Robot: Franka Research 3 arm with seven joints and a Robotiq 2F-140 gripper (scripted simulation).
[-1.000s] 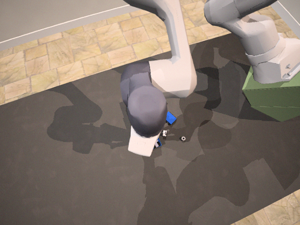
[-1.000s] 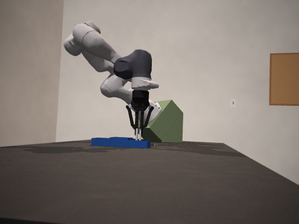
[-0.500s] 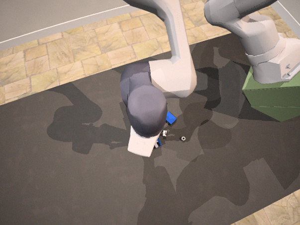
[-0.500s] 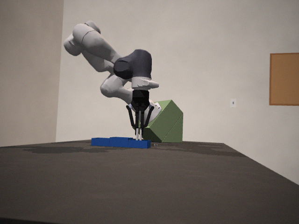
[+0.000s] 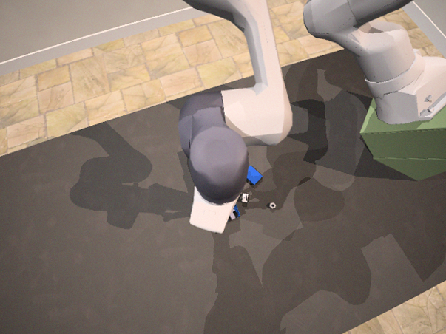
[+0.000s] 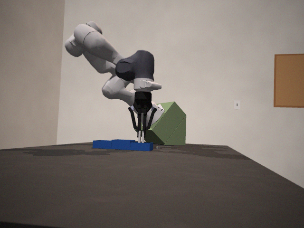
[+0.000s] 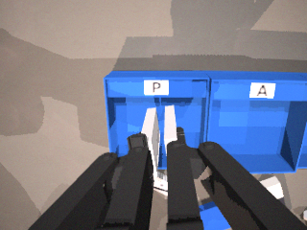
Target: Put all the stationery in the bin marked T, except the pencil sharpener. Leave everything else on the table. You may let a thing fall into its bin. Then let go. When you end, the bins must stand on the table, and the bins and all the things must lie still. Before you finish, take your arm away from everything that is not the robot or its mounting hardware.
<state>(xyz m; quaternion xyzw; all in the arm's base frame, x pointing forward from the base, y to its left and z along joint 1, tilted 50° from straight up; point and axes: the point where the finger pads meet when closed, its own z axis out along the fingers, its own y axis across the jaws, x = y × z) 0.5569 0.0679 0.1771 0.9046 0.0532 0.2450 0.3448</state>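
Right now my hand is 12 cm past the black-and-white block, 10 cm to the left of it and 4 cm above it. Round my hand: nut: 13 cm behind, 8 cm to the left, 5 cm below; blue bin: 2 cm behind, 8 cm to the right, 3 cm below; flat blue block: 14 cm behind, 3 cm to the right, 5 cm below.
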